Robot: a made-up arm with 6 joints.
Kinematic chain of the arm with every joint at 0, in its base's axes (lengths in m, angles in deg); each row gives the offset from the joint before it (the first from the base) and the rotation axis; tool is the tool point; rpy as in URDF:
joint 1: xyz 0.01 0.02 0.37 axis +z
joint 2: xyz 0.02 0 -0.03 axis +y
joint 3: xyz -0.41 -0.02 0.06 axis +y
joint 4: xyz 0.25 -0.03 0.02 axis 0.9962 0 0.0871
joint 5: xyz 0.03 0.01 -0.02 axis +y
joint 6: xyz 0.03 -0.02 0.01 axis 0.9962 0 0.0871
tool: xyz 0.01 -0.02 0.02 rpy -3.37 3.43 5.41
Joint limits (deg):
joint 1: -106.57..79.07
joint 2: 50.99..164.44
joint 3: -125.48..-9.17
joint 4: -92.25..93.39
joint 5: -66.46..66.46
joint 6: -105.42..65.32
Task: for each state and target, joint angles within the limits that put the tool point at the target. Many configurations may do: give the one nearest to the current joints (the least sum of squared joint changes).
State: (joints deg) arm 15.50 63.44 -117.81 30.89 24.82 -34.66
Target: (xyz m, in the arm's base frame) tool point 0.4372 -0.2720 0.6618
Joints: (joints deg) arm -27.76 105.36 -93.76 30.05 26.19 -31.63
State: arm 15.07 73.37 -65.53 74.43 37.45 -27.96
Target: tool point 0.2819 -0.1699 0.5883
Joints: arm -27.86 84.38 -53.97 71.05 31.56 -26.92
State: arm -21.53 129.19 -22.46 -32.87 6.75 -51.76
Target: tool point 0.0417 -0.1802 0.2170
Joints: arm -64.36 154.92 -16.83 -31.79 15.29 -47.53
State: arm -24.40 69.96 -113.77 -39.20 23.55 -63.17
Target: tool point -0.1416 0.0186 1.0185
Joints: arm -20.51 50.99 -125.48 -38.98 8.01 -44.97
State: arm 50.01 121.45 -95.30 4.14 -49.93 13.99
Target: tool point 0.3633 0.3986 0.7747
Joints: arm 56.39 111.59 -117.61 1.31 -46.09 14.56
